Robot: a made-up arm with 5 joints. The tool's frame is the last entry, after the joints.
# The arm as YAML. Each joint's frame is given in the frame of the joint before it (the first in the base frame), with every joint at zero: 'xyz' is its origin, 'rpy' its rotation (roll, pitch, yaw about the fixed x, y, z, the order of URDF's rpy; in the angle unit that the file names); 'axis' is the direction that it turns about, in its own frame. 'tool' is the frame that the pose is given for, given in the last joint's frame.
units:
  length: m
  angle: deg
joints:
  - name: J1
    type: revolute
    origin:
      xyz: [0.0, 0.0, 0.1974]
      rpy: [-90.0, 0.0, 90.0]
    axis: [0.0, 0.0, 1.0]
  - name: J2
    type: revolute
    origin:
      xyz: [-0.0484, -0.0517, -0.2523]
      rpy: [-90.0, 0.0, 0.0]
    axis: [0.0, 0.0, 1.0]
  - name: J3
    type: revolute
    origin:
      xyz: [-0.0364, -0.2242, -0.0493]
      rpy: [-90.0, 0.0, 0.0]
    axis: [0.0, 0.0, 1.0]
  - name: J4
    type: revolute
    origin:
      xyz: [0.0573, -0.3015, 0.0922]
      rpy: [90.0, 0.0, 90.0]
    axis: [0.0, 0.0, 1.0]
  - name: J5
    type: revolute
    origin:
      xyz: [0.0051, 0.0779, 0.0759]
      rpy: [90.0, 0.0, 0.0]
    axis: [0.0, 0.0, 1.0]
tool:
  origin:
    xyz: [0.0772, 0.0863, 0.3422]
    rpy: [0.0, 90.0, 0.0]
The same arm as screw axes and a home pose.
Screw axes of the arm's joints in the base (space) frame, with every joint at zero. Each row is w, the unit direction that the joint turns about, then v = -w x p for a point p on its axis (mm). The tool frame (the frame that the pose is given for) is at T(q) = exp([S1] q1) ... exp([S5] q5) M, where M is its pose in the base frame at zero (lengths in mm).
S1: w -1 0 0 v 0 -197.4 0
S2: w 0 0 -1 v 48.4 252.3 0
S3: w 1 0 0 v 0 298.4 84.8
S4: w 0 1 0 v 3.1 0 120.3
S5: w -1 0 0 v 0 -2 48.4
M =
1 0 0 -144
0 1 0 134.7
0 0 1 79.2
0 0 0 1

